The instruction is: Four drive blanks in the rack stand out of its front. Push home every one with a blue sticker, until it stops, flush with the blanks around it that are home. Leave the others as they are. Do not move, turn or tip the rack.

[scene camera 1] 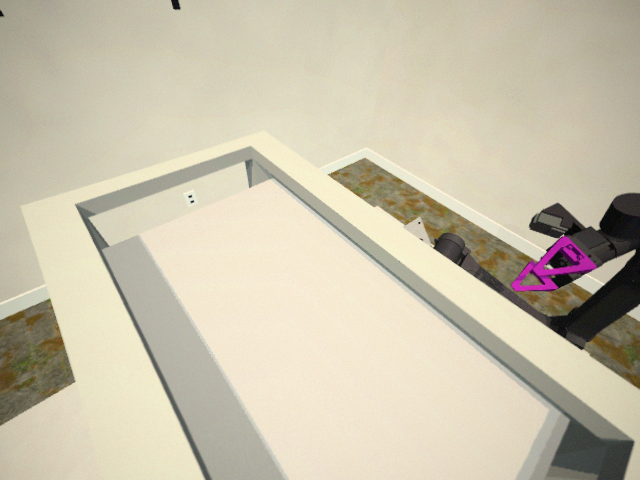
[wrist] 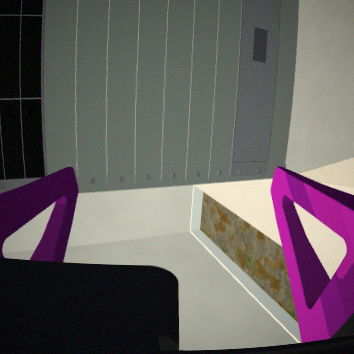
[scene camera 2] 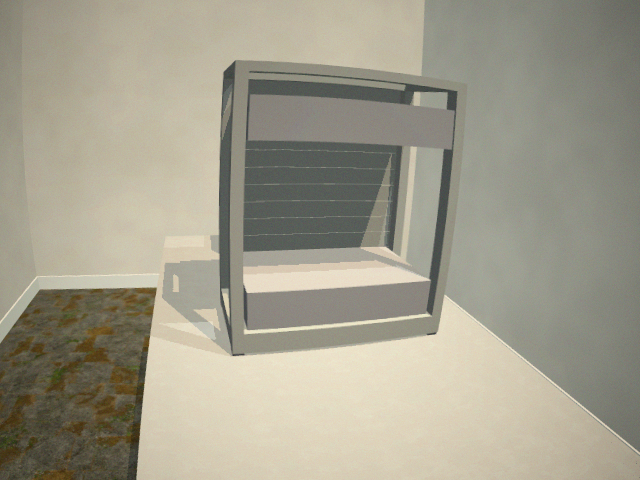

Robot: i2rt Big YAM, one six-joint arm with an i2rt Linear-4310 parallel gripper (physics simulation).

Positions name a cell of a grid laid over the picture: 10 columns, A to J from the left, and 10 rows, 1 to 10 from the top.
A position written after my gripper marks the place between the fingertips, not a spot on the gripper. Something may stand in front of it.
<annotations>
my gripper: scene camera 1 I6; wrist E6; not seen in scene camera 2 (hidden by a rack)
rack: scene camera 1 E7; wrist E3; scene camera 2 E4
</annotations>
